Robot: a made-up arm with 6 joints. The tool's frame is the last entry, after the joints.
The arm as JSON. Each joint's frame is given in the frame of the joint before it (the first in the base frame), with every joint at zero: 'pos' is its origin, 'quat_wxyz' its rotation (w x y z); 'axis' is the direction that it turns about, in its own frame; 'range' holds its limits. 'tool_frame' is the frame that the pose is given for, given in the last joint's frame.
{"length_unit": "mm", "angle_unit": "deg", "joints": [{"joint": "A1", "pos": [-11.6, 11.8, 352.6], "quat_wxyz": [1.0, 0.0, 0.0, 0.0], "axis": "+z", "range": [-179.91, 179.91]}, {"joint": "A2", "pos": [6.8, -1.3, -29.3], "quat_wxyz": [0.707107, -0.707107, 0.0, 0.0], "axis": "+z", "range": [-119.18, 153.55]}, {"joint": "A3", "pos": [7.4, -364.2, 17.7], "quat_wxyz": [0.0, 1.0, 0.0, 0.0], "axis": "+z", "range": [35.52, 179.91]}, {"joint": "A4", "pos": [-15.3, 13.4, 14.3], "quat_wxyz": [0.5, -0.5, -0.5, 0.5], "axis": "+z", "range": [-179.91, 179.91]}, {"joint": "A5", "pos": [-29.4, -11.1, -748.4], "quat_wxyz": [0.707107, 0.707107, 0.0, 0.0], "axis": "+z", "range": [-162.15, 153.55]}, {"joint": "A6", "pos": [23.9, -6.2, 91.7], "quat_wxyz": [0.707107, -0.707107, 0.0, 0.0], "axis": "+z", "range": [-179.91, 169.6]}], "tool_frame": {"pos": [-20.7, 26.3, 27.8], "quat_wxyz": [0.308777, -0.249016, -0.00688, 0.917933]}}
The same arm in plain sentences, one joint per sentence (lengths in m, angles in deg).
The arm has six revolute joints in a row. What follows holds with every joint at zero, and every direction is one of the base frame's. Joint 1 is mounted 0.0116 m along -x and 0.0118 m along +y and 0.3526 m along +z from the base frame's origin and turns about +z, from -179.91 to 179.91 deg. Joint 2 is mounted 0.0068 m along +x and 0.0013 m along -y and 0.0293 m along -z from joint 1 and turns about +y, from -119.18 to 153.55 deg. Joint 3 is mounted 0.0074 m along +x and 0.0177 m along +y and 0.3642 m along +z from joint 2 and turns about -y, from 35.52 to 179.91 deg. Joint 4 is mounted 0.0153 m along -x and 0.0143 m along -y and 0.0134 m along +z from joint 3 and turns about -x, from -179.91 to 179.91 deg. Joint 5 is mounted 0.7484 m along +x and 0.0111 m along -y and 0.0294 m along -z from joint 4 and turns about -y, from -162.15 to 153.55 deg. Joint 6 is mounted 0.0062 m along +x and 0.0917 m along -y and 0.0239 m along +z from joint 5 and turns about -x, from -179.91 to 169.6 deg. The tool frame, which is the frame that the pose is given for, is mounted 0.0278 m along -x and 0.0263 m along +y and 0.0207 m along -z from joint 6; its axes are the base frame's turned by roll -129.31, pitch 43.26 and yaw 51.54 deg (as in URDF: about the fixed x, then y, then z).
